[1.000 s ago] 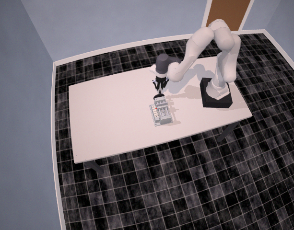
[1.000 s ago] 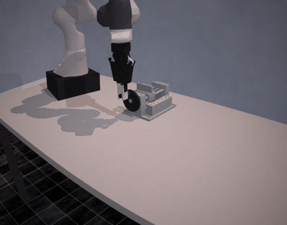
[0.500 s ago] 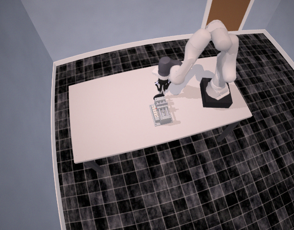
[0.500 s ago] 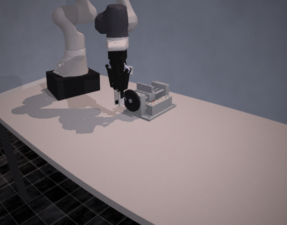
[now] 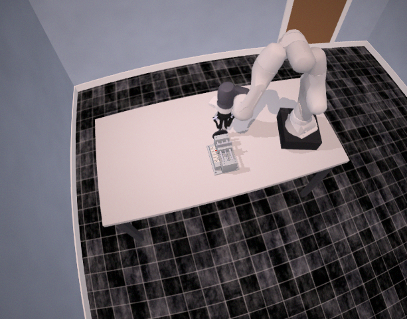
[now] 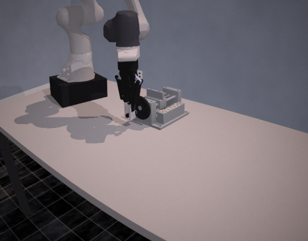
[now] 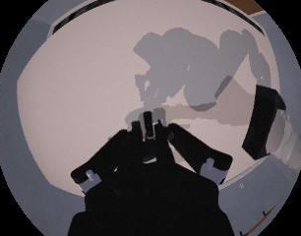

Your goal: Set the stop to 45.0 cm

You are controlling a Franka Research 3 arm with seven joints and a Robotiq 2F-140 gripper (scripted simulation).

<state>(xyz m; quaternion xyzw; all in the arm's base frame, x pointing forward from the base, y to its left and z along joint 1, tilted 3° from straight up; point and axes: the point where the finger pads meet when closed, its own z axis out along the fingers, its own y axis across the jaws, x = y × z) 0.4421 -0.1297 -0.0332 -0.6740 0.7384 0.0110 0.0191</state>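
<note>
The black handwheel lies 2 cm to the left of my hand, 1 cm below it and 1 cm ahead of it. Round my hand: grey stop fixture 12 cm to the left, 5 cm ahead, 2 cm above.
</note>
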